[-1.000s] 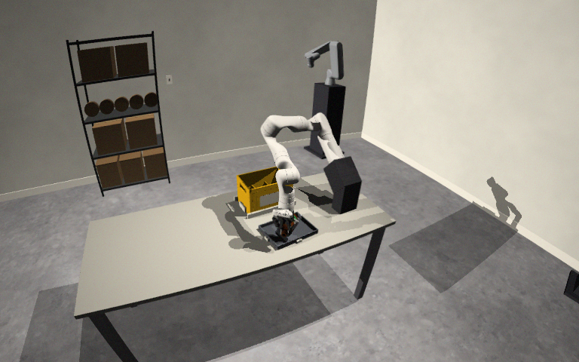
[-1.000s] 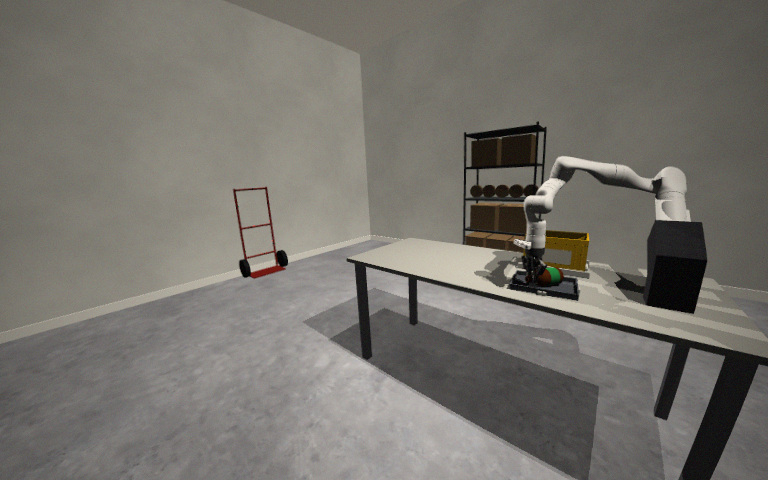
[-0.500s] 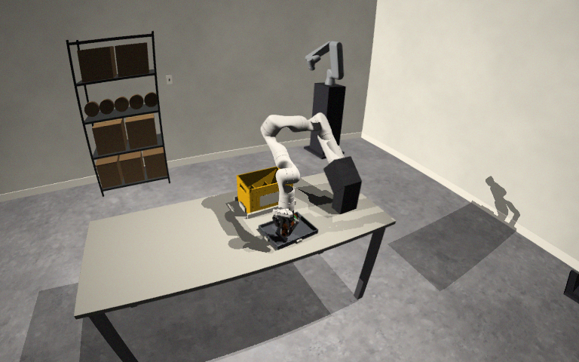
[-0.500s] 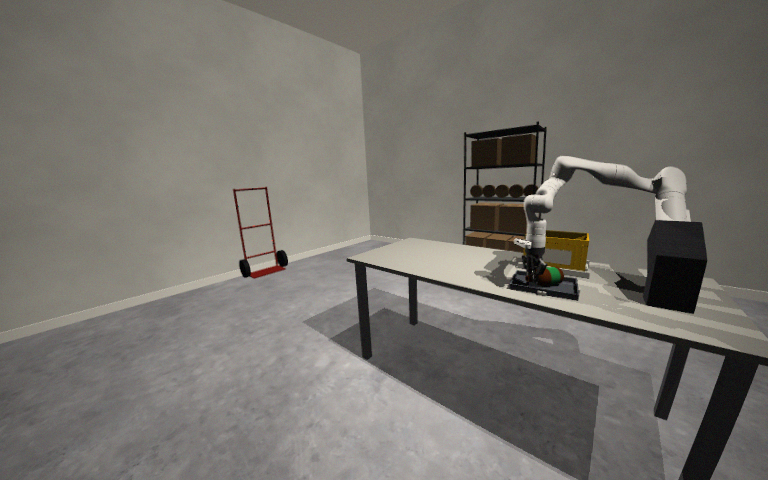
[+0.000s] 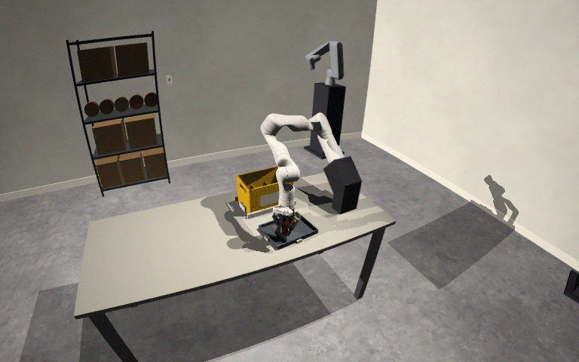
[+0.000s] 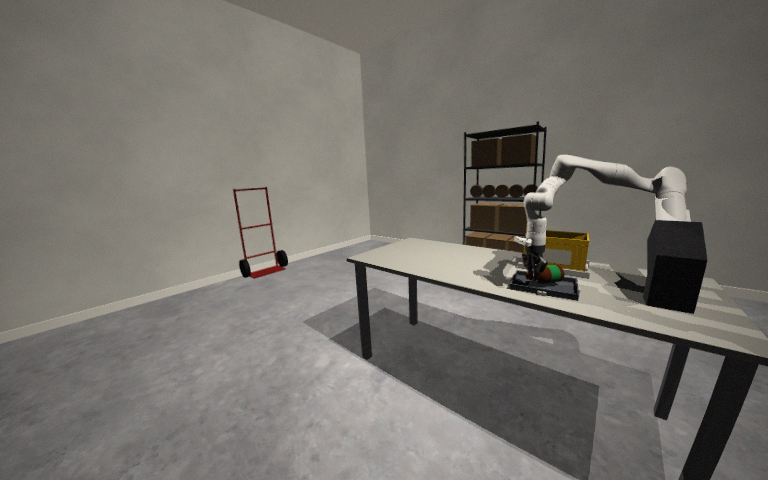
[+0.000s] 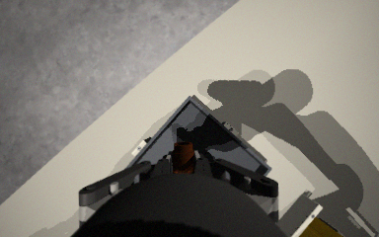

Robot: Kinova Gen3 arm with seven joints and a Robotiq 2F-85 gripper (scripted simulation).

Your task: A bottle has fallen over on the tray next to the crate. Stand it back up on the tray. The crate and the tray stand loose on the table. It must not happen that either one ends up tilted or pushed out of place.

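Now: the bottle 4 cm behind my hand and 3 cm to the right of it. Round my hand: yellow crate 33 cm to the right, 7 cm behind, 3 cm above; tray 4 cm to the right, 4 cm below, 4 cm behind.
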